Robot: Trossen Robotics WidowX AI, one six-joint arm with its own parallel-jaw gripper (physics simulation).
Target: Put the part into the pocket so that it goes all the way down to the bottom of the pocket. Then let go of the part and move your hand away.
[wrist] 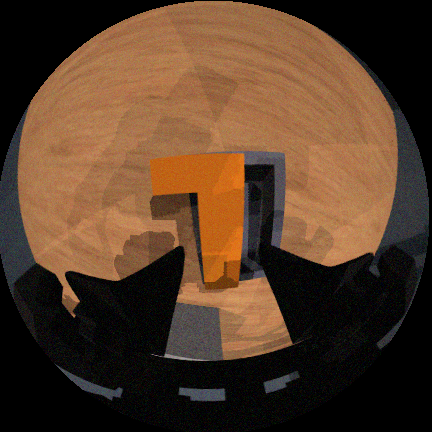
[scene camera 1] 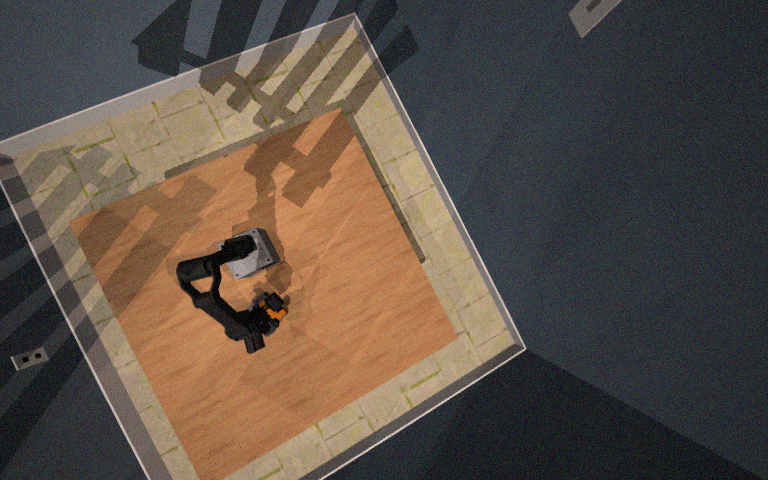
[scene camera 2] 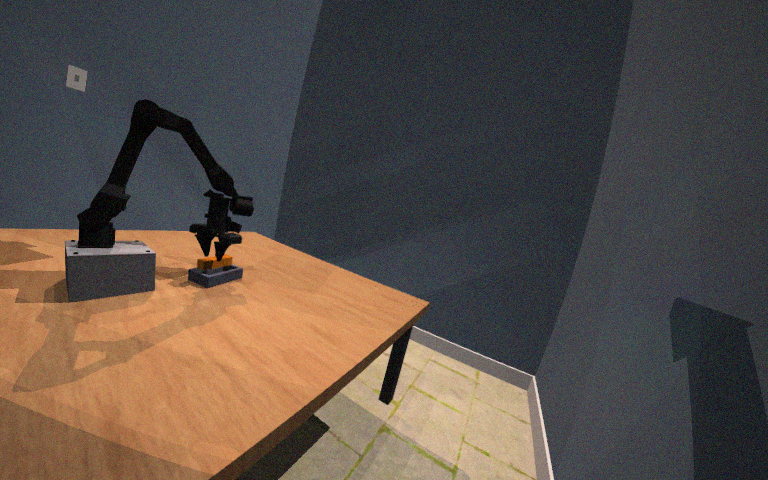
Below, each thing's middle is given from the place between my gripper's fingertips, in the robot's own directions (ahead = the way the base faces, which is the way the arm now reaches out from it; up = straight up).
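Pocket block (scene camera 2: 208, 278): my hand is 5 cm above it, 1 cm short of it and 2 cm to the left of it. Orange part (wrist: 218, 178): 1 cm ahead of my hand, 2 cm to the left of it and 1 cm below it.
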